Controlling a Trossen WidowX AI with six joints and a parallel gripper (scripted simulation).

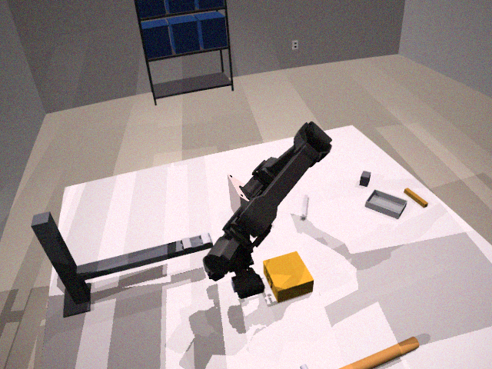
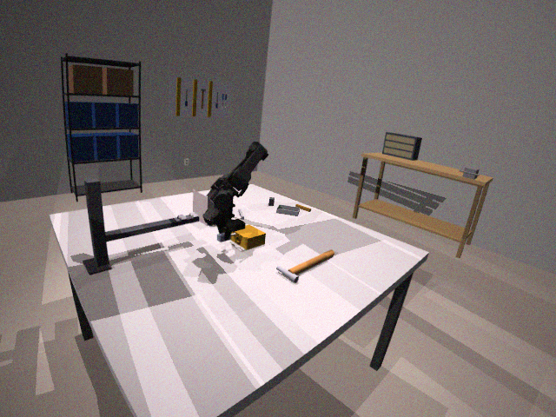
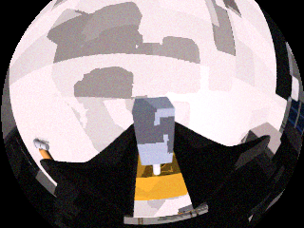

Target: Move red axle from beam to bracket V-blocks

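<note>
The yellow beam is 13 cm to the left of my gripper tip, 2 cm below it and 1 cm ahead of it. Round my gripper tip: grey tray: 58 cm to the left, 11 cm behind, 4 cm below; then dark cube: 60 cm to the left, 25 cm behind, 3 cm below; then grey block: 2 cm to the left, 1 cm above.
</note>
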